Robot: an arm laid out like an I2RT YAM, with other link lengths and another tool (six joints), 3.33 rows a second.
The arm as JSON. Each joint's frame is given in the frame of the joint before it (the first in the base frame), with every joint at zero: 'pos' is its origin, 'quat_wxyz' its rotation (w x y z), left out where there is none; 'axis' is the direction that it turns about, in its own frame. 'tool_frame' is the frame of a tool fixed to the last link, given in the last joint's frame.
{
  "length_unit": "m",
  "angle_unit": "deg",
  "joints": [
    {
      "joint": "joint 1",
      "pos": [
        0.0,
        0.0,
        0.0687
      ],
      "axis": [
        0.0,
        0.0,
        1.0
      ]
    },
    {
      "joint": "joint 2",
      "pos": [
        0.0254,
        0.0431,
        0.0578
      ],
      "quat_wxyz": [
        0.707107,
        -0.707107,
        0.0,
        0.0
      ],
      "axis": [
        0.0,
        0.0,
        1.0
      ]
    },
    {
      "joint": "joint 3",
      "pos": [
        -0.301,
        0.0,
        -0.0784
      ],
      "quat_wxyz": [
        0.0,
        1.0,
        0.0,
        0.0
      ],
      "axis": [
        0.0,
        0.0,
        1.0
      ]
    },
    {
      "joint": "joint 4",
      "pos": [
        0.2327,
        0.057,
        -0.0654
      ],
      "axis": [
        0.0,
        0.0,
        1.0
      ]
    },
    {
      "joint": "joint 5",
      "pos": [
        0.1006,
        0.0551,
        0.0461
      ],
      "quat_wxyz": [
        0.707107,
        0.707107,
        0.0,
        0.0
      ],
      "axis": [
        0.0,
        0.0,
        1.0
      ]
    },
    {
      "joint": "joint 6",
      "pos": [
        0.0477,
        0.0,
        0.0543
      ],
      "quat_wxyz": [
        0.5,
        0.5,
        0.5,
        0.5
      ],
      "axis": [
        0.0,
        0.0,
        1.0
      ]
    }
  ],
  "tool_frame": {
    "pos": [
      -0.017,
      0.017,
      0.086
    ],
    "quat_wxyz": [
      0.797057,
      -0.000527,
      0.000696,
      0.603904
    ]
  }
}
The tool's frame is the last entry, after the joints.
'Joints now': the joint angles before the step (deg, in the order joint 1, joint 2, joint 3, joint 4, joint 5, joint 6). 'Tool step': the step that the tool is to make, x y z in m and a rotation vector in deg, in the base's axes. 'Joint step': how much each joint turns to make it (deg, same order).
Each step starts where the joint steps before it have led.
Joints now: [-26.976, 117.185, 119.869, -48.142, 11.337, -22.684]
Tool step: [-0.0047, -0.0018, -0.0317, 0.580, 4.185, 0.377]
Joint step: [-0.184, 0.882, -4.151, 1.321, 0.640, -1.381]
